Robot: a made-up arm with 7 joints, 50 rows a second.
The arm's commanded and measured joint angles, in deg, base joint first. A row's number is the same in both.
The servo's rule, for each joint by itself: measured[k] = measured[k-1] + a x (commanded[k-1-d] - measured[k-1]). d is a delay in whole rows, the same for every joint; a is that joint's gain. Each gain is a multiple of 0.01, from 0.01 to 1. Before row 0 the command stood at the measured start. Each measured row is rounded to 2 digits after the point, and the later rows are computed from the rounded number. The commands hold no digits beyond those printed.
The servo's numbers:
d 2
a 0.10 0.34 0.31 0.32 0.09 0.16 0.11
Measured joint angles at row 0:
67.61, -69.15, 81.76, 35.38, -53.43, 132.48, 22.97
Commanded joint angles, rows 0 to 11:
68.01, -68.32, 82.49, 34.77, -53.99, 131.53, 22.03
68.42, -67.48, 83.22, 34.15, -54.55, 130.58, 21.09
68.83, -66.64, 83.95, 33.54, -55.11, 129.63, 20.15
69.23, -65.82, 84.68, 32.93, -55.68, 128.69, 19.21
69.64, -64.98, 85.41, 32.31, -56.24, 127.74, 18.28
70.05, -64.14, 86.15, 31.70, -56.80, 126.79, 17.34
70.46, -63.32, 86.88, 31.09, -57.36, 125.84, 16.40
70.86, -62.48, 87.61, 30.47, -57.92, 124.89, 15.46
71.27, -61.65, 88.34, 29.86, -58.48, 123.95, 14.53
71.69, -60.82, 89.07, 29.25, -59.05, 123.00, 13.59
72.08, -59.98, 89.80, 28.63, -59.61, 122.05, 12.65
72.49, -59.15, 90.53, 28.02, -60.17, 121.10, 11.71
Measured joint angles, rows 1 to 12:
67.61, -69.15, 81.76, 35.38, -53.43, 132.48, 22.97
67.61, -69.15, 81.76, 35.38, -53.43, 132.48, 22.97
67.65, -68.87, 81.99, 35.18, -53.48, 132.33, 22.87
67.73, -68.40, 82.37, 34.85, -53.58, 132.05, 22.67
67.84, -67.80, 82.86, 34.43, -53.72, 131.66, 22.39
67.98, -67.13, 83.42, 33.95, -53.90, 131.18, 22.04
68.15, -66.40, 84.04, 33.43, -54.11, 130.63, 21.63
68.34, -65.63, 84.69, 32.88, -54.35, 130.02, 21.16
68.55, -64.84, 85.37, 32.31, -54.62, 129.35, 20.64
68.78, -64.04, 86.06, 31.72, -54.92, 128.64, 20.07
69.03, -63.23, 86.77, 31.12, -55.24, 127.89, 19.46
69.30, -62.41, 87.48, 30.52, -55.58, 127.11, 18.81

